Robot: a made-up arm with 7 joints. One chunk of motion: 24 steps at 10 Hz.
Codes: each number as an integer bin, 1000 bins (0 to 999) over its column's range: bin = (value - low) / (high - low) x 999, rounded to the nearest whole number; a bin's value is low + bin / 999 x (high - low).
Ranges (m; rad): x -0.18..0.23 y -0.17..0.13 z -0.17..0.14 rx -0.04..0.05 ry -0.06..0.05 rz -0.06..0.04
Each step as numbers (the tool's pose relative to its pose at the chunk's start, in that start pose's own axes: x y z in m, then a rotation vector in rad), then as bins.
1 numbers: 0.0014 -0.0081 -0.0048 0.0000 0.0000 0.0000
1 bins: 442 539 532 444 545 599
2 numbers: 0.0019 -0.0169 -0.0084 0.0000 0.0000 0.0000
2 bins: 443 510 521 444 545 599
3 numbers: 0.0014 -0.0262 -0.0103 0.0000 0.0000 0.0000
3 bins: 442 479 515 444 545 599
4 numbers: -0.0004 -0.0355 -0.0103 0.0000 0.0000 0.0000
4 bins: 438 448 515 444 545 599
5 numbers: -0.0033 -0.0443 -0.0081 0.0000 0.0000 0.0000
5 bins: 431 419 522 444 545 599
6 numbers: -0.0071 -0.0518 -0.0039 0.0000 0.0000 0.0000
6 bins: 421 394 535 444 545 599
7 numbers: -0.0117 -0.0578 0.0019 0.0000 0.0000 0.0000
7 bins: 410 374 554 444 545 599
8 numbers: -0.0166 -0.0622 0.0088 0.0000 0.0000 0.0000
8 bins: 398 359 576 444 545 599
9 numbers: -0.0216 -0.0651 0.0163 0.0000 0.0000 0.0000
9 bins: 386 349 600 444 545 599
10 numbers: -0.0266 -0.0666 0.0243 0.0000 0.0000 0.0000
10 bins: 374 344 626 444 545 599
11 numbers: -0.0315 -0.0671 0.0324 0.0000 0.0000 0.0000
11 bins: 362 343 652 444 545 599
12 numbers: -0.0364 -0.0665 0.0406 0.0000 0.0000 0.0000
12 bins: 350 345 679 444 545 599
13 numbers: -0.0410 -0.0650 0.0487 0.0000 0.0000 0.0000
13 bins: 339 350 705 444 545 599
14 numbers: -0.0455 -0.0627 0.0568 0.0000 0.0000 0.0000
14 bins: 328 357 731 444 545 599
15 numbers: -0.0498 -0.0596 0.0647 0.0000 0.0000 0.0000
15 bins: 317 368 756 444 545 599
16 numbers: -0.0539 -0.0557 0.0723 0.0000 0.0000 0.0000
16 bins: 307 381 781 444 545 599
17 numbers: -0.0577 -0.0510 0.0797 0.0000 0.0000 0.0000
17 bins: 298 396 805 444 545 599
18 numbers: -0.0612 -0.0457 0.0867 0.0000 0.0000 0.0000
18 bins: 289 414 827 444 545 599
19 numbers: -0.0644 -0.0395 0.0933 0.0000 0.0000 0.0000
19 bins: 282 435 849 444 545 599
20 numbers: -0.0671 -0.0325 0.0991 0.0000 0.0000 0.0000
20 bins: 275 458 867 444 545 599
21 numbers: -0.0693 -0.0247 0.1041 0.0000 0.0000 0.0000
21 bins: 270 484 883 444 545 599
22 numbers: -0.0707 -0.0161 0.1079 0.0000 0.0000 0.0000
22 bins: 266 512 896 444 545 599
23 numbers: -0.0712 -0.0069 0.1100 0.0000 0.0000 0.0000
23 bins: 265 543 902 444 545 599
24 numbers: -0.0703 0.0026 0.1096 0.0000 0.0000 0.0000
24 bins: 267 575 901 444 545 599
